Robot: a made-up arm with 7 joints.
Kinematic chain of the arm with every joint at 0, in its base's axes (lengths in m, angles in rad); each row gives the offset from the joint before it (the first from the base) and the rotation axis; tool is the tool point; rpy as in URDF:
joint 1: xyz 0 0 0.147 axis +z
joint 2: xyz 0 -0.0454 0.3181 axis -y
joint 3: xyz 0 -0.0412 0.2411 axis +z
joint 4: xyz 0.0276 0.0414 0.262 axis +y
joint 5: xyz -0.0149 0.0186 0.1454 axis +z
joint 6: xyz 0 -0.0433 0.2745 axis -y
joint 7: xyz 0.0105 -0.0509 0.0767 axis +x
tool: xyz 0 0 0 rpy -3.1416 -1.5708 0
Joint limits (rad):
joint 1: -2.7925..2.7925
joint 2: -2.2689..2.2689
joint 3: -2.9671..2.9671
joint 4: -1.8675..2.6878
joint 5: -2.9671..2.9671
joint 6: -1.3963..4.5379
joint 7: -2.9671..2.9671
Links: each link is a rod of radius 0.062 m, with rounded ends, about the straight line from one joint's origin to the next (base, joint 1, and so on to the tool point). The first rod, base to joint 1, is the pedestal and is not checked.
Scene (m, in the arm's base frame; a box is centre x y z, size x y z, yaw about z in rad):
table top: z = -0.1
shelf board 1: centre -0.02 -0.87 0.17 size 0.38 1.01 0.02 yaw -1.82
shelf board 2: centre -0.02 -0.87 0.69 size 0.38 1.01 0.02 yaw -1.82
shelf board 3: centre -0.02 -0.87 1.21 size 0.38 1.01 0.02 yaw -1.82
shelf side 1: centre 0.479 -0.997 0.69 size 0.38 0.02 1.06 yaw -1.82
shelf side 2: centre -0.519 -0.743 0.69 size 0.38 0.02 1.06 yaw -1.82
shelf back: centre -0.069 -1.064 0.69 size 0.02 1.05 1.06 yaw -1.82
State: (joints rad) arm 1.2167 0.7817 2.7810 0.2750 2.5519 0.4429 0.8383
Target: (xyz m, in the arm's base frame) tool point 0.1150 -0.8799 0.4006
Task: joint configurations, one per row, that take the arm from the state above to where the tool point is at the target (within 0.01 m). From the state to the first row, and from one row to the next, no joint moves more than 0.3 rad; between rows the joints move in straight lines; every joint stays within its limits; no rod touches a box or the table.
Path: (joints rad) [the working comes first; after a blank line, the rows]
Joints at the target: 1.6051 1.0828 2.8891 0.9121 2.4950 0.5619 0.8383
Straight joint move there: touches shelf board 2.

1: 1.2706 0.5927 2.7691 0.5287 2.5192 0.5099 0.8383
2: 1.3244 0.4038 2.7573 0.7824 2.4865 0.5768 0.8383
3: 1.3783 0.2148 2.7454 1.0361 2.4539 0.6438 0.8383
4: 1.4321 0.0259 2.7336 1.2898 2.4212 0.7107 0.8383
5: 1.4860 -0.1631 2.7217 1.5435 2.3885 0.7777 0.8383
6: 1.6078 0.1081 2.7761 1.6552 2.3854 0.7754 0.8383
7: 1.7296 0.3793 2.8305 1.7669 2.3822 0.7731 0.8383
8: 1.8513 0.6505 2.8849 1.8785 2.3791 0.7708 0.8383
9: 1.7898 0.7586 2.8860 1.6369 2.4080 0.7186 0.8383
10: 1.7282 0.8667 2.8870 1.3953 2.4370 0.6664 0.8383
11: 1.6667 0.9747 2.8880 1.1537 2.4660 0.6141 0.8383
12: 1.6051 1.0828 2.8891 0.9121 2.4950 0.5619 0.8383

